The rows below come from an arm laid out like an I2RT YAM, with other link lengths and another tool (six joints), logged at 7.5 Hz.
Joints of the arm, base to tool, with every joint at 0 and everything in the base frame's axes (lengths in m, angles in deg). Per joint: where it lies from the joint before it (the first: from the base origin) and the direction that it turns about. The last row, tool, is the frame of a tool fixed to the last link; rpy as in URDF.
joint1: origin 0 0 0.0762 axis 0 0 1
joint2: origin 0.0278 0.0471 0.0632 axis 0 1 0
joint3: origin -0.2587 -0.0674 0 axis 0 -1 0
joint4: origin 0.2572 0.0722 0.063 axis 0 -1 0
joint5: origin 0.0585 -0.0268 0.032 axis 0 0 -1
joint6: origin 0.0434 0 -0.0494 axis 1 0 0
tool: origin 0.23 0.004 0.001 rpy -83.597 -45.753 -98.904
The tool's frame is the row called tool.
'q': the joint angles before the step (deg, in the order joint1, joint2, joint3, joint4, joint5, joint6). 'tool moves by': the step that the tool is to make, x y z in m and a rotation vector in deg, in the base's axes. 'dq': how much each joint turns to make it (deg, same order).
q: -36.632, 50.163, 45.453, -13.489, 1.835, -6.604
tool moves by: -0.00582, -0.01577, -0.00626, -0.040, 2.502, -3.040
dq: -0.019, 2.607, 1.884, -1.234, 3.355, -0.449
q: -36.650, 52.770, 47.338, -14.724, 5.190, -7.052
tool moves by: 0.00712, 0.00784, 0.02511, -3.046, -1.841, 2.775
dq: 0.002, -1.395, 0.955, 1.101, -2.205, -2.158
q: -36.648, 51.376, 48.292, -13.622, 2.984, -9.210
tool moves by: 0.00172, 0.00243, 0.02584, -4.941, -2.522, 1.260
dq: 0.002, -2.289, -1.316, 4.127, -0.618, -2.694
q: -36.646, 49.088, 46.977, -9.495, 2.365, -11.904
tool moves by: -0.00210, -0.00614, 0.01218, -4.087, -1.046, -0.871
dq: 0.029, -0.887, -1.836, 4.359, 1.343, -2.464
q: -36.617, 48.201, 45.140, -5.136, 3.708, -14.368
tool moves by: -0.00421, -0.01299, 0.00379, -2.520, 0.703, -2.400
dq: -0.022, 0.930, -0.247, 2.303, 2.681, -2.112
